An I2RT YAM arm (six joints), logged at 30 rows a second.
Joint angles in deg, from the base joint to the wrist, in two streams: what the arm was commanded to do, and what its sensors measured. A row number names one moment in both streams.
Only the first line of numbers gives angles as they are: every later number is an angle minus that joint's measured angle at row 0.
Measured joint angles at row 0: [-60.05 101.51 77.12 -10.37 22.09 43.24]
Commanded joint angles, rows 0 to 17: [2.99 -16.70 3.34 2.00 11.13 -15.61]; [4.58 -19.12 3.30 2.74 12.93 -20.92]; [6.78 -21.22 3.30 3.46 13.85 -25.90]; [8.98 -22.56 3.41 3.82 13.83 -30.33]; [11.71 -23.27 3.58 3.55 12.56 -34.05]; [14.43 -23.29 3.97 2.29 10.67 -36.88]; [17.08 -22.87 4.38 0.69 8.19 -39.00]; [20.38 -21.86 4.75 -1.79 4.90 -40.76]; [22.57 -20.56 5.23 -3.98 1.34 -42.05]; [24.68 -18.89 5.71 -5.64 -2.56 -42.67]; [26.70 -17.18 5.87 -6.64 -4.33 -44.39]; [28.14 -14.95 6.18 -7.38 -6.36 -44.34]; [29.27 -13.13 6.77 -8.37 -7.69 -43.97]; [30.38 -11.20 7.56 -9.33 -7.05 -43.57]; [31.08 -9.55 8.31 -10.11 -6.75 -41.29]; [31.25 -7.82 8.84 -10.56 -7.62 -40.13]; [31.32 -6.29 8.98 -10.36 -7.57 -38.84]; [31.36 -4.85 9.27 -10.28 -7.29 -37.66]
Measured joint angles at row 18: [30.84 -9.22 8.09 -4.66 -4.48 -39.16]
